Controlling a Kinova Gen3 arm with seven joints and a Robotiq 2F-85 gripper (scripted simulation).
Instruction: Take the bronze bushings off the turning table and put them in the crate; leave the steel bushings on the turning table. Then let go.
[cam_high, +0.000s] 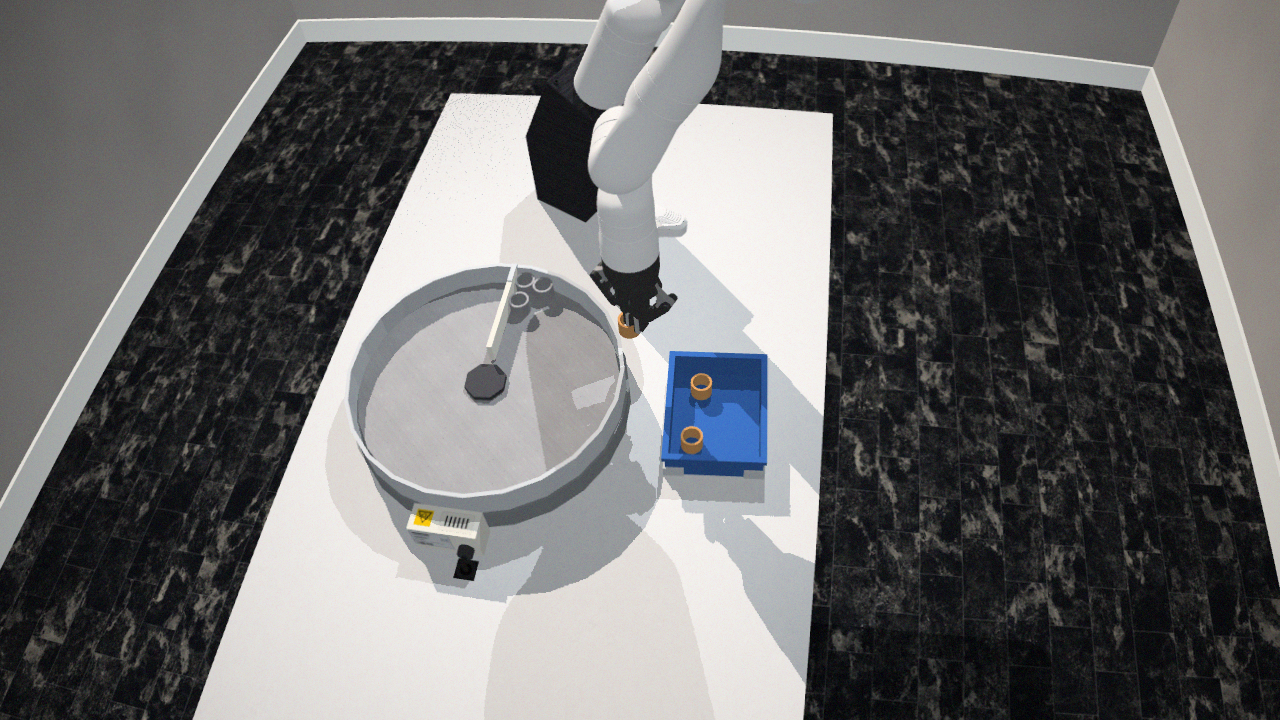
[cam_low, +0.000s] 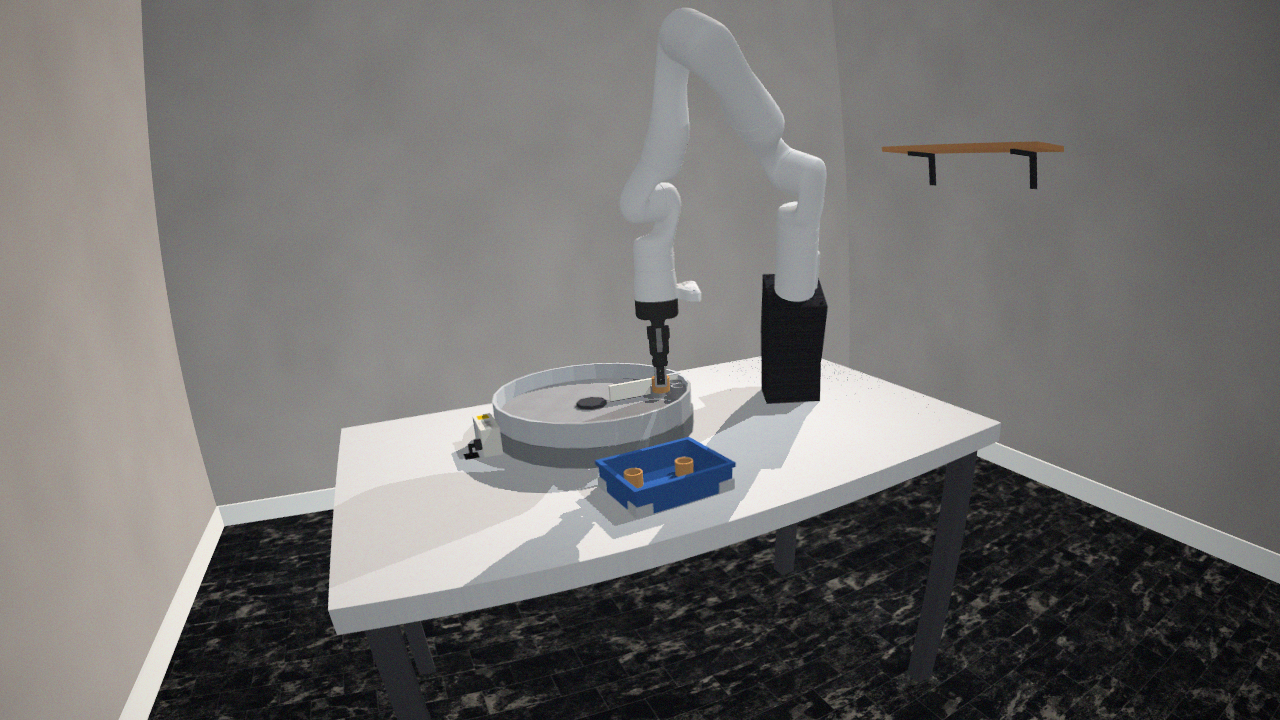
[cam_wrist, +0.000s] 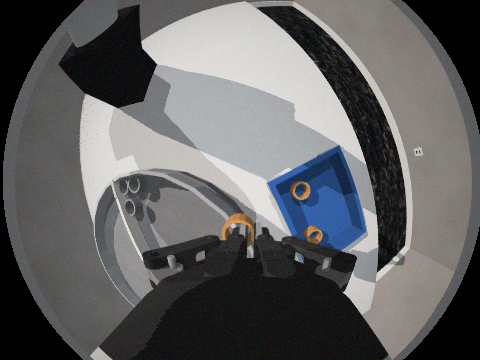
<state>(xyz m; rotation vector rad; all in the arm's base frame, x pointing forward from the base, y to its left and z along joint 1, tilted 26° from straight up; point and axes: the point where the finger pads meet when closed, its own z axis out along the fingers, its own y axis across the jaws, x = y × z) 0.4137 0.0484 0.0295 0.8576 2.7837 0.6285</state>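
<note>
The blue crate is 70 mm ahead of my hand, 110 mm to the left of it and 140 mm below it. Round my hand: grey turning table: 30 mm ahead, 230 mm to the right, 110 mm below.
</note>
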